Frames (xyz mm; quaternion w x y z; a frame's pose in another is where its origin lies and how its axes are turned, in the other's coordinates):
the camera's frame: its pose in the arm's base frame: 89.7 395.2 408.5 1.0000 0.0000 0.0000 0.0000
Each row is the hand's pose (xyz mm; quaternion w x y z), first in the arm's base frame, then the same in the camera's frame.
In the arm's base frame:
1: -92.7 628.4 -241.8 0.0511 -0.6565 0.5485 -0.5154
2: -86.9 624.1 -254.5 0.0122 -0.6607 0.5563 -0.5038
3: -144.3 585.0 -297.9 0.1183 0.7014 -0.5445 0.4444
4: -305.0 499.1 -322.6 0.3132 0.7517 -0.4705 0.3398
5: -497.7 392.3 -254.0 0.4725 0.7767 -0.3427 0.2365
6: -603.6 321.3 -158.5 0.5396 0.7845 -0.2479 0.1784
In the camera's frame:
1: -182.4 233.2 -650.3 0.0511 -0.6565 0.5485 -0.5154
2: -176.6 228.9 -663.0 0.0122 -0.6607 0.5563 -0.5038
3: -234.0 189.8 -706.4 0.1183 0.7014 -0.5445 0.4444
4: -394.7 103.9 -731.1 0.3132 0.7517 -0.4705 0.3398
5: -587.4 -2.9 -662.5 0.4725 0.7767 -0.3427 0.2365
6: -693.3 -73.9 -567.0 0.5396 0.7845 -0.2479 0.1784

